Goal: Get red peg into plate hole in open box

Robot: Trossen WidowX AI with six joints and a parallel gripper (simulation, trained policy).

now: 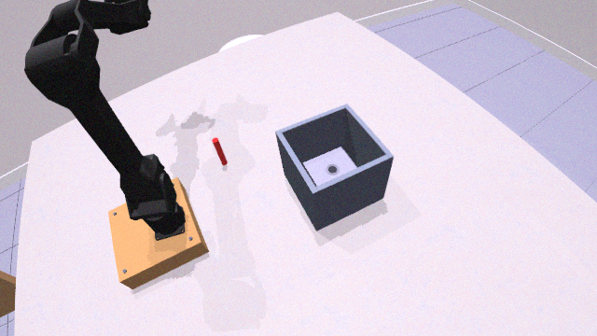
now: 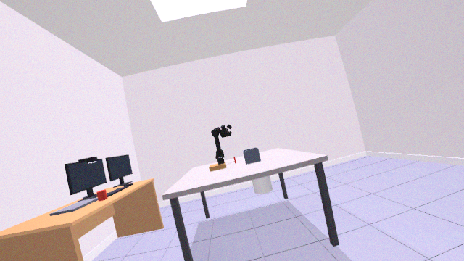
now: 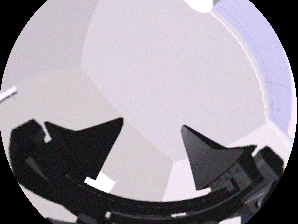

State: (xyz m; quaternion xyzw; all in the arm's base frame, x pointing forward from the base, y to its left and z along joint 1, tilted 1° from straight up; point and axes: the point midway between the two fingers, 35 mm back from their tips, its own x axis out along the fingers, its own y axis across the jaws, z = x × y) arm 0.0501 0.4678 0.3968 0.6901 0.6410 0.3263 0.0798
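The red peg is 41 cm below my gripper tip, 35 cm to the right of it and 8 cm ahead of it. The rest, counted from my gripper tip: pale plate 51 cm to the right, 40 cm below, 30 cm ahead.
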